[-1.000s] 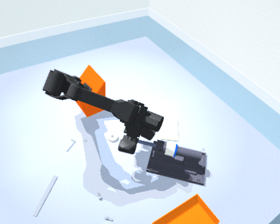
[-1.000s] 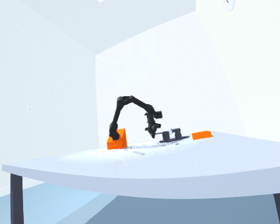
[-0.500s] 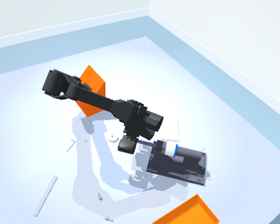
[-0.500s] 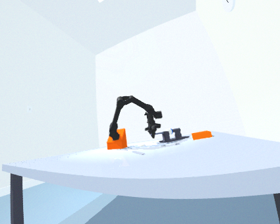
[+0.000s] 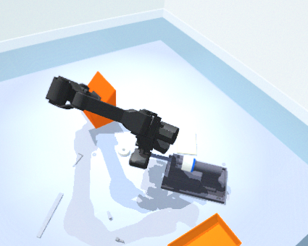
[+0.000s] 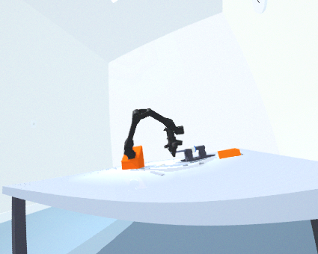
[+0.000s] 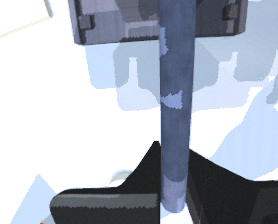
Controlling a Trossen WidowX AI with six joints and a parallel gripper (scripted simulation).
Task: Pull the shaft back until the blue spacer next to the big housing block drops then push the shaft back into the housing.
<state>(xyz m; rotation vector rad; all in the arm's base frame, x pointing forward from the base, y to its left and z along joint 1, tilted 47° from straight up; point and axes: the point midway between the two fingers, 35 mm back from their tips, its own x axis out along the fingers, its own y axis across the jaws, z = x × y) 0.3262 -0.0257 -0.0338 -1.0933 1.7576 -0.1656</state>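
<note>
Now: gripper tip 60 mm short of the grey-blue shaft, 50 mm to the right of it and 30 mm below it. The rest, counted from my gripper tip: thin blue spacer (140 mm ahead, 110 mm to the left, 30 mm above); then cream sheet (20 mm ahead, 220 mm to the left, 40 mm below); then orange tray (360 mm ahead, 40 mm to the right, 40 mm below).
</note>
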